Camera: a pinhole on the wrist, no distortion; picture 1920 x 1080 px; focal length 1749.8 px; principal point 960.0 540.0 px. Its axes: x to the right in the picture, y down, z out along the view. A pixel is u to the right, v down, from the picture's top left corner.
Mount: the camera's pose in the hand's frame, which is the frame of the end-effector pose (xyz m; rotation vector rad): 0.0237 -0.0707 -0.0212 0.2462 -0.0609 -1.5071
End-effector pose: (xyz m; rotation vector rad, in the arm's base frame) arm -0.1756 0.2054 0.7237 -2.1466 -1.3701 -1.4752
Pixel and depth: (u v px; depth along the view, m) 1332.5 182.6 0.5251
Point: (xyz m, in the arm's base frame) -0.0936 0.5201 0.2812
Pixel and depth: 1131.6 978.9 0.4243
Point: -0.0369 0.5691 0.5160
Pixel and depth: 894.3 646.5 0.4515
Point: 0.0072 0.5018 0.4533
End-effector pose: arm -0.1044 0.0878 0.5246 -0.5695 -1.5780 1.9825
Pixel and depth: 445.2 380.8 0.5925
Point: -0.3430 -0.4378 0.6254
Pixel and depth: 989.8 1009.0 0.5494
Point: -0.4707 -0.2524 0.7848
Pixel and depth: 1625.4 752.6 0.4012
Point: -0.2944 -0.1337 0.8687
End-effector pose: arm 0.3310 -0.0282 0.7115 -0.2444 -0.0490 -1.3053
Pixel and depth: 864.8 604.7 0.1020
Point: 0.2666 -0.0376 0.8019
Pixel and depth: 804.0 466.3 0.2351
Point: 0.2674 0.0264 0.9204
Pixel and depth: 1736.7 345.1 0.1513
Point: 0.1879 -0.0257 0.8443
